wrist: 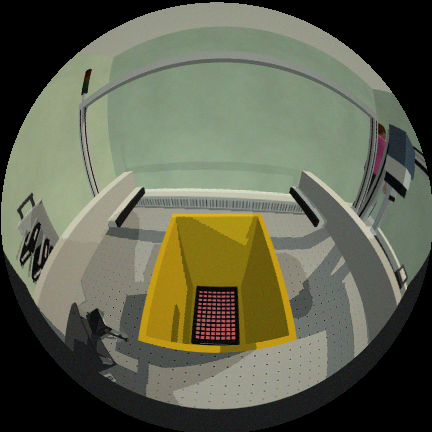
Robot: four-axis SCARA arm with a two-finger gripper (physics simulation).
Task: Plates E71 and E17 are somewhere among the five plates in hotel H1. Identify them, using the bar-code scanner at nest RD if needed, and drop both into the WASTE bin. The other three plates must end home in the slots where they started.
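Places are measured from the arm's base along level axes (x ahead, y left, z up), in millimetres.
Where they show: gripper, fingertip midpoint: (216, 176).
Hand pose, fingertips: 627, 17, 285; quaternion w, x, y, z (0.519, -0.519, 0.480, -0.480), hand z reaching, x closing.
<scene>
After its pixels a point has its place, as x, y, z.
The yellow bin (218, 348) @(526, 8, 213) stands below and between my fingers in the wrist view, its open top towards me. A black plate with pink wells (216, 315) @(600, 16, 40) lies flat on the bin's floor, near the side closest to the camera. No code is readable on it, and whether another plate lies under it cannot be told. My gripper (216, 176) @(627, 17, 285) is open above the bin, its two fingers wide apart with no plate between them. A grey hotel (46, 215) @(628, 487, 227) with a handle stands at the far left, with black plates (31, 244) @(524, 398, 232) in it; their codes are not readable.
A dark device (97, 322) @(504, 220, 95) stands on the perforated deck (225, 382) @(446, -13, 13) at the lower left. A grey frame (220, 57) @(1006, 35, 583) spans the back, with a signal light (87, 81) @(1023, 684, 751) at its left corner. A blue and white apparatus (400, 150) stands at the right.
</scene>
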